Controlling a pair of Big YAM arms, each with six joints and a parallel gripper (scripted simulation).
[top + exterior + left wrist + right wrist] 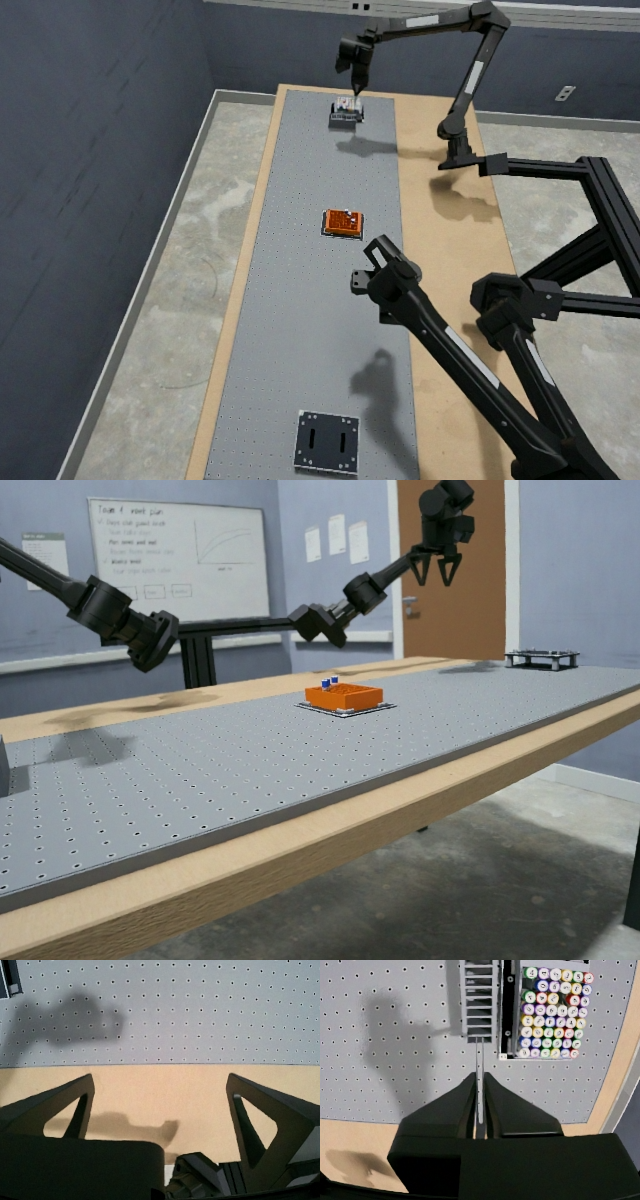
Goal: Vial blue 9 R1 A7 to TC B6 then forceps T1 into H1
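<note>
My right gripper is now 40 mm short of the grey holder H1 and 160 mm above it. From my right hand the other things lie so: orange tube carrier (50 mm ahead, 560 mm to the left, 150 mm below).
</note>
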